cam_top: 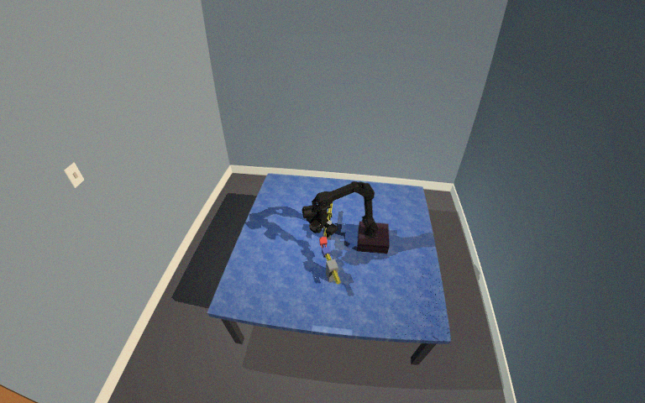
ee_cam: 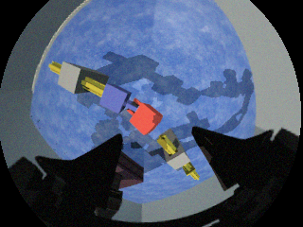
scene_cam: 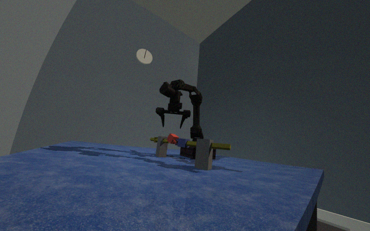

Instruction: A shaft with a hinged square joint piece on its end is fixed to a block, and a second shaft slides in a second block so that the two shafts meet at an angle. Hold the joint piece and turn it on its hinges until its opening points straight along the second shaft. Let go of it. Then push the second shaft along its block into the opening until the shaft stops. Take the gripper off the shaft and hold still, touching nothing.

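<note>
Now: gripper tip 6 cm above the red joint piece, 1 cm to the right of it and 1 cm past it.
</note>
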